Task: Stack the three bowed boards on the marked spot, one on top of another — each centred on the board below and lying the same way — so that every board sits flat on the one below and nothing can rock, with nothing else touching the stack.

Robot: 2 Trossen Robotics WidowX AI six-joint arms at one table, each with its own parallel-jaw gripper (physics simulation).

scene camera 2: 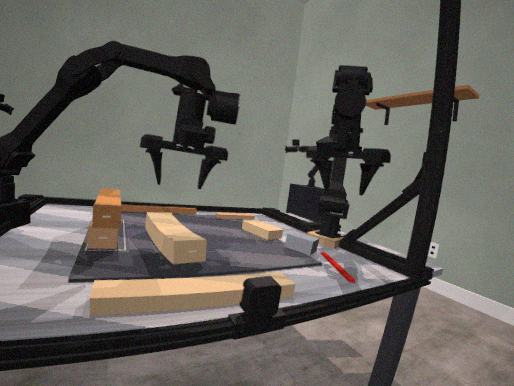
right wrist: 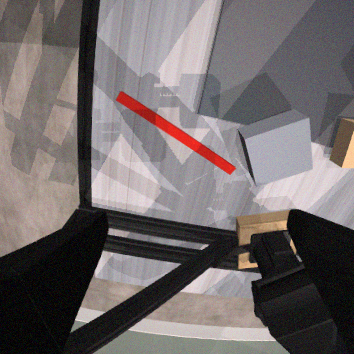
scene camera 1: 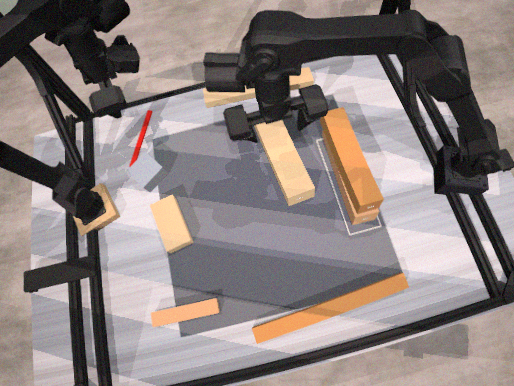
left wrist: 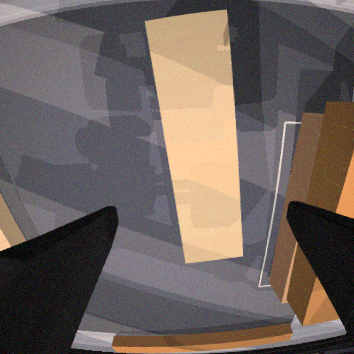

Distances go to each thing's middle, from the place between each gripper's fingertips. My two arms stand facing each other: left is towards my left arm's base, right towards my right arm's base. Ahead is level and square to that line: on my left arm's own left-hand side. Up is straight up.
I see the red stick (right wrist: 123, 98) 170 mm below my right hand, 10 mm to the right of it and 10 mm behind it. The rest, counted from my right hand: pale bowed board (scene camera 1: 293, 179): 360 mm to the left, 140 mm below, 100 mm ahead; then grey block (scene camera 1: 145, 170): 150 mm below, 100 mm ahead, 20 mm to the left.
Now: left hand 110 mm above the pale bowed board, 10 mm to the right of it and 10 mm past it. From my left hand the other things lie so: red stick (360 mm to the right, 140 mm below, 120 mm behind); then grey block (330 mm to the right, 120 mm below, 10 mm behind).
